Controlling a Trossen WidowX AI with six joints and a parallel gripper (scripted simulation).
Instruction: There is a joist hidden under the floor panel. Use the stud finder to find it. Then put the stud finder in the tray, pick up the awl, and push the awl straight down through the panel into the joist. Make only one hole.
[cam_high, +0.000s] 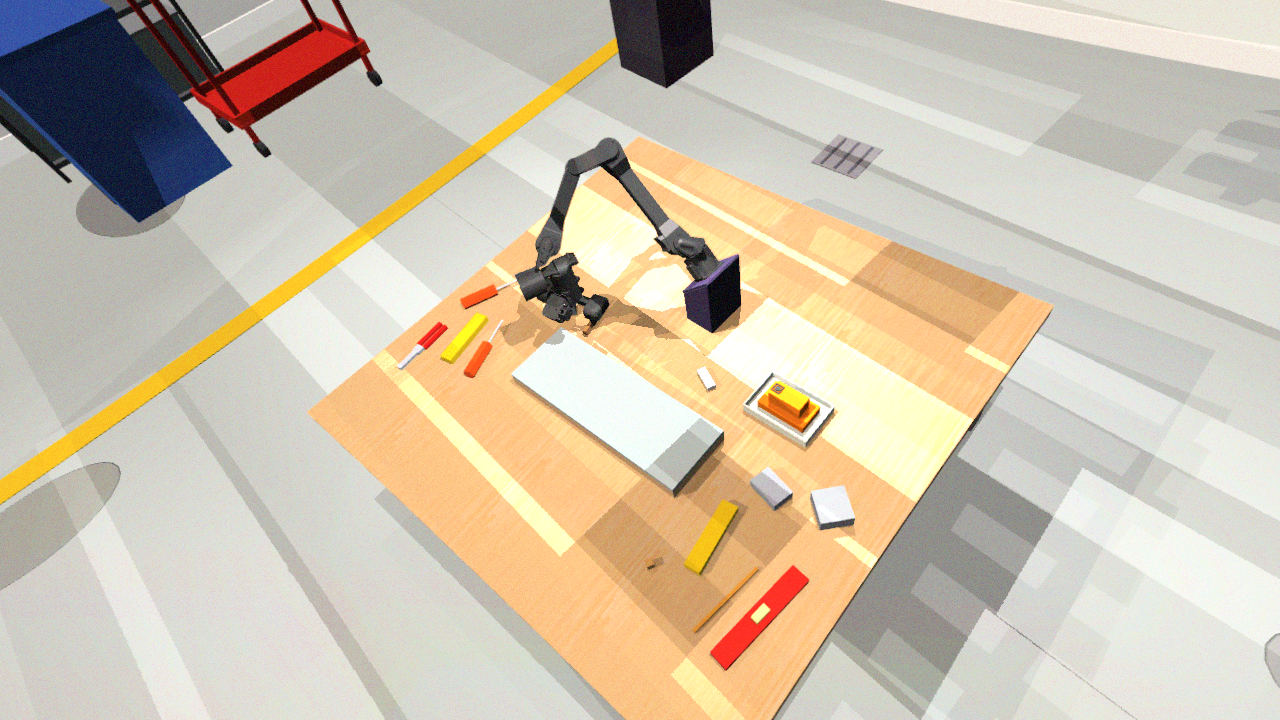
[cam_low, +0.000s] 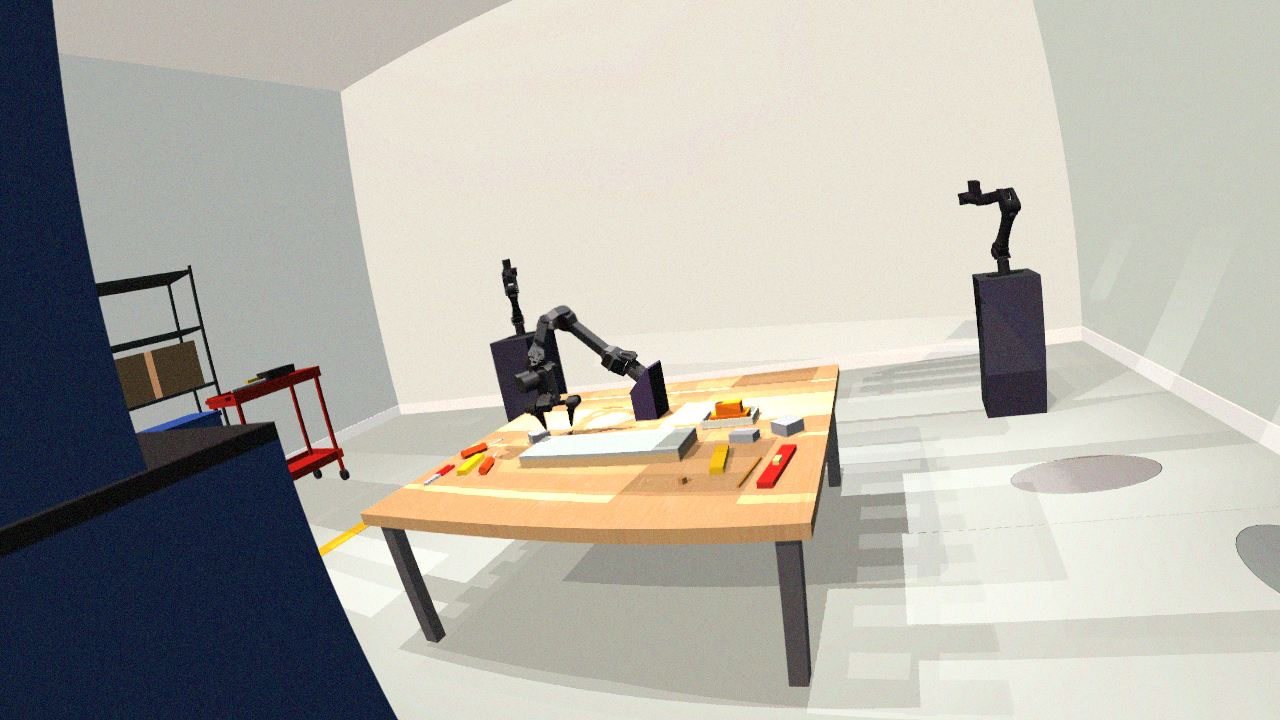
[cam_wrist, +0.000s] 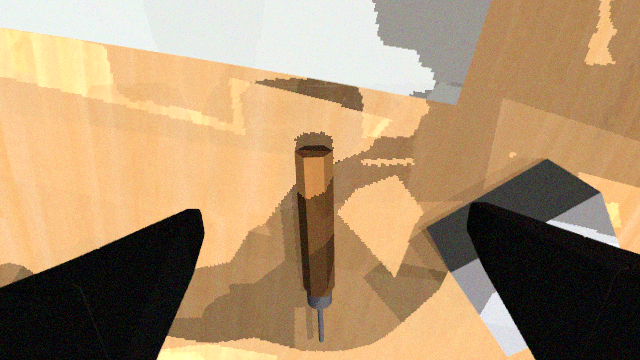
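Now: the awl 7 cm behind my gripper tip, 1 cm to the right of it and 5 cm below it. Round my gripper tip: orange stud finder 16 cm behind, 53 cm to the left, 1 cm below; thin stick 25 cm ahead, 73 cm to the left, 5 cm below; white tray 16 cm behind, 54 cm to the left, 4 cm below.
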